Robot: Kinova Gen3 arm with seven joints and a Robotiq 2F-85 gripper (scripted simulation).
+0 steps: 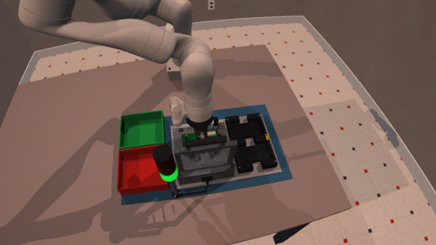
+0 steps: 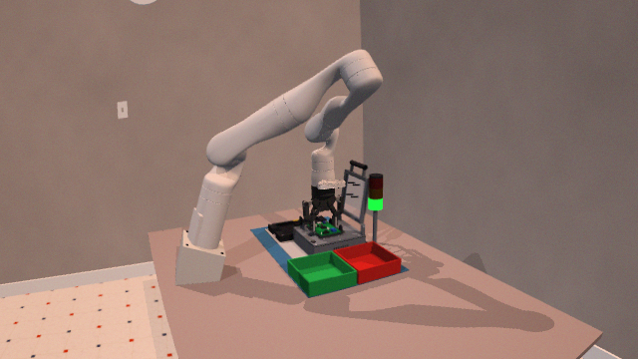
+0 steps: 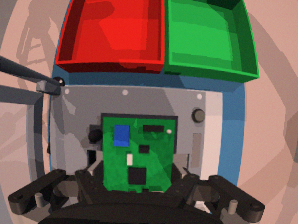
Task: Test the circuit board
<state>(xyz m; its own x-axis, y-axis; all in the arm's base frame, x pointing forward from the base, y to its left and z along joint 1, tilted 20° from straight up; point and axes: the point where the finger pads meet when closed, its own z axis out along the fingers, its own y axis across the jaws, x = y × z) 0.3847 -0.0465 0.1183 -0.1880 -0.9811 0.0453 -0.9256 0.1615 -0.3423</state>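
The green circuit board lies 1 cm below my hand. Round my hand: green bin 14 cm behind, 18 cm to the right, 7 cm below; then red bin 20 cm to the right, 7 cm below; then tester lid 11 cm ahead, 2 cm to the right, 10 cm above.
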